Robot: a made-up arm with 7 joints. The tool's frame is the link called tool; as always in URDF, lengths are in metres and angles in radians. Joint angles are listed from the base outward. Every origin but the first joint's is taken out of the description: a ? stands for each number. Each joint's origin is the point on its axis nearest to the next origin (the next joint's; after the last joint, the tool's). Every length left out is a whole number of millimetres.
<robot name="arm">
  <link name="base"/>
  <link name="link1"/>
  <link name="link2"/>
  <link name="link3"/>
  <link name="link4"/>
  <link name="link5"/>
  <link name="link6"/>
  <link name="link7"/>
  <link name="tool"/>
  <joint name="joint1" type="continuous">
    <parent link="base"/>
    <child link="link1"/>
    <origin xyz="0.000 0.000 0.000" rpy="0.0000 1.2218 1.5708"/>
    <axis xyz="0 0 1"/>
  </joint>
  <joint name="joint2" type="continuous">
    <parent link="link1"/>
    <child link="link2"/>
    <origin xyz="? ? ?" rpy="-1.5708 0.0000 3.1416"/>
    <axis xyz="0 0 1"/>
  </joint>
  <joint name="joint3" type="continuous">
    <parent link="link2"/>
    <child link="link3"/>
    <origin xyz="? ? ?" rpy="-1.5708 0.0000 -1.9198"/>
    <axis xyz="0 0 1"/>
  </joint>
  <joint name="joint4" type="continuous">
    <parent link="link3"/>
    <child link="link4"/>
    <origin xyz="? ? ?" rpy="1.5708 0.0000 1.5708"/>
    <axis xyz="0 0 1"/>
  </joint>
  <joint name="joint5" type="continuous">
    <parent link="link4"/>
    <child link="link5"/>
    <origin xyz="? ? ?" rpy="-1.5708 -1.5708 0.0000"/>
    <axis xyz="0 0 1"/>
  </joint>
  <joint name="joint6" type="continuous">
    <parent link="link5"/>
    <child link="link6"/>
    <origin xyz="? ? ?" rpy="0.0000 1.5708 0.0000"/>
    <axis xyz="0 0 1"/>
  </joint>
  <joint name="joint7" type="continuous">
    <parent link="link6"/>
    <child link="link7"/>
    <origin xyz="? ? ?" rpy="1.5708 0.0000 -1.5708"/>
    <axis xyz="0 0 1"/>
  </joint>
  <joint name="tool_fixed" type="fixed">
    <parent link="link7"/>
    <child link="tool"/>
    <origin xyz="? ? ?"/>
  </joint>
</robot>
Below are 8 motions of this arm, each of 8 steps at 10 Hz.
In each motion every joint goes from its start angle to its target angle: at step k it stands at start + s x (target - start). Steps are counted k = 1, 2, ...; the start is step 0. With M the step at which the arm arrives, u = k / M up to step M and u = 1 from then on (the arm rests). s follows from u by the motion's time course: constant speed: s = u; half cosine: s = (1 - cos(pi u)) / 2; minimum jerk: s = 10 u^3 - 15 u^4 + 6 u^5.
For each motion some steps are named. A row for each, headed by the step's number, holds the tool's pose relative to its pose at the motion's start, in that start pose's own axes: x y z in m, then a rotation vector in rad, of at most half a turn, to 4 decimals.
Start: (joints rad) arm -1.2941 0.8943 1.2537 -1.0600 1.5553 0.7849 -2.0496
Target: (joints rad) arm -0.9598 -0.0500 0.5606 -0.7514 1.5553 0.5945 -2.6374
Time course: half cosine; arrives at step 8
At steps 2, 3, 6, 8:
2: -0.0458 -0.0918 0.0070 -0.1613 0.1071 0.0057
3: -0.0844 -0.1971 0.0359 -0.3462 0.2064 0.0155
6: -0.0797 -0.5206 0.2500 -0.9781 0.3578 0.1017
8: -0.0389 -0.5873 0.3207 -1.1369 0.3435 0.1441

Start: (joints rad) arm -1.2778 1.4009 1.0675 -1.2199 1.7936 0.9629 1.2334
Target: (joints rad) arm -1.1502 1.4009 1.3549 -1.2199 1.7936 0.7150 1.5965
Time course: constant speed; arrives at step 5
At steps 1, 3, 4, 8:
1: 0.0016 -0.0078 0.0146 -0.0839 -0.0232 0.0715
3: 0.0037 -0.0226 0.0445 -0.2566 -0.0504 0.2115
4: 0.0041 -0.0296 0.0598 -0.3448 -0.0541 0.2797
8: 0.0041 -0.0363 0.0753 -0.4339 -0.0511 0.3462

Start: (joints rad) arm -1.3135 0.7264 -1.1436 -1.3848 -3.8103 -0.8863 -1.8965
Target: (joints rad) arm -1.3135 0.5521 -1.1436 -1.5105 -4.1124 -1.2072 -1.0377
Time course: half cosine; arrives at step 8
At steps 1, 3, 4, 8:
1: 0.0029 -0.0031 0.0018 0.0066 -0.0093 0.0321
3: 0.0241 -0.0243 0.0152 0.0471 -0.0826 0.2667
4: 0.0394 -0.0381 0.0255 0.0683 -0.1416 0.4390
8: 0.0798 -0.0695 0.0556 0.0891 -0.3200 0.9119

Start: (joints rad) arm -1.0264 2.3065 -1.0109 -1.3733 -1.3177 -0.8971 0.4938
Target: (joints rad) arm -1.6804 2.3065 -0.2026 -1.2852 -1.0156 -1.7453 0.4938
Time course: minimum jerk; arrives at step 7
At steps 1, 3, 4, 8:
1: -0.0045 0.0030 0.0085 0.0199 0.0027 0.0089
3: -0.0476 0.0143 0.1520 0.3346 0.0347 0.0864
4: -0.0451 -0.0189 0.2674 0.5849 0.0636 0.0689
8: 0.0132 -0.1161 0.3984 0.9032 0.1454 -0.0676

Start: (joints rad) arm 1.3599 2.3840 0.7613 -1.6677 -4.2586 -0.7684 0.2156
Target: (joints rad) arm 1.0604 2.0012 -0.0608 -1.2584 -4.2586 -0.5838 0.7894
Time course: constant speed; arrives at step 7
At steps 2, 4, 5, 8:
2: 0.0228 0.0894 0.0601 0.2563 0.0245 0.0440
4: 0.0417 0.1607 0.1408 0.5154 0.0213 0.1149
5: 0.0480 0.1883 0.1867 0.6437 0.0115 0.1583
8: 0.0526 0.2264 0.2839 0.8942 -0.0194 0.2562

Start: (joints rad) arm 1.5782 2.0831 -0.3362 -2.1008 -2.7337 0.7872 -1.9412
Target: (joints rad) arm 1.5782 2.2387 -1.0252 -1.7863 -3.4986 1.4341 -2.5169
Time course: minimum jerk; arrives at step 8
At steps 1, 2, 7, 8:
1: -0.0030 0.0009 0.0025 -0.0049 0.0105 -0.0100
2: -0.0190 0.0048 0.0170 -0.0354 0.0682 -0.0612
7: -0.1406 -0.0320 0.2082 -0.6298 0.5390 -0.1919
8: -0.1418 -0.0340 0.2122 -0.6435 0.5430 -0.1867

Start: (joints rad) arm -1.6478 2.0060 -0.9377 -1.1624 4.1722 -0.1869 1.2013
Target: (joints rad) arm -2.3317 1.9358 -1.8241 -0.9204 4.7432 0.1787 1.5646
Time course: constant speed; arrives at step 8
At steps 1, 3, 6, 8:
1: 0.0048 -0.0145 -0.0023 0.0086 0.0013 0.1166
3: 0.0142 -0.0408 -0.0058 0.0265 0.0189 0.3447
6: 0.0256 -0.0740 -0.0090 0.0606 0.0821 0.6678
8: 0.0297 -0.0925 -0.0097 0.0930 0.1483 0.8668

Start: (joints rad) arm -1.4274 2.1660 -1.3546 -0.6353 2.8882 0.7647 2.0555
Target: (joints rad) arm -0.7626 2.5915 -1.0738 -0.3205 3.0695 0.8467 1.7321
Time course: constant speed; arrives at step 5
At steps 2, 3, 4, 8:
2: -0.0522 -0.0389 0.1158 -0.2533 0.0043 -0.1929
3: -0.0936 -0.0352 0.1704 -0.3659 0.0116 -0.3182
4: -0.1420 -0.0156 0.2184 -0.4660 0.0226 -0.4607
8: -0.1939 0.0194 0.2571 -0.5512 0.0376 -0.6188

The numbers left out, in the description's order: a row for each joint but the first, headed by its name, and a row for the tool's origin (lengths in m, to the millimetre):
joint2: 0.000 0.000 0.000
joint3: -0.240 0.087 0.000
joint4: 0.000 -0.029 0.000
joint5: 0.041 -0.338 0.000
joint6: 0.000 0.000 0.000
joint7: 0.000 0.000 0.000
tool: 0.000 0.000 0.000

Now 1 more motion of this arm.
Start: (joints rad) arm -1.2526 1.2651 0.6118 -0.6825 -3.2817 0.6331 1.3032
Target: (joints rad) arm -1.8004 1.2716 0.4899 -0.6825 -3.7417 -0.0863 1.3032
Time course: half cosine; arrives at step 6
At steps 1, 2, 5, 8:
1: -0.0010 0.0066 -0.0089 -0.0297 -0.0067 -0.0092
2: -0.0060 0.0249 -0.0326 -0.1128 -0.0202 -0.0361
5: -0.0504 0.0955 -0.1117 -0.4577 -0.0057 -0.1398
8: -0.0569 0.1024 -0.1183 -0.4949 0.0013 -0.1485

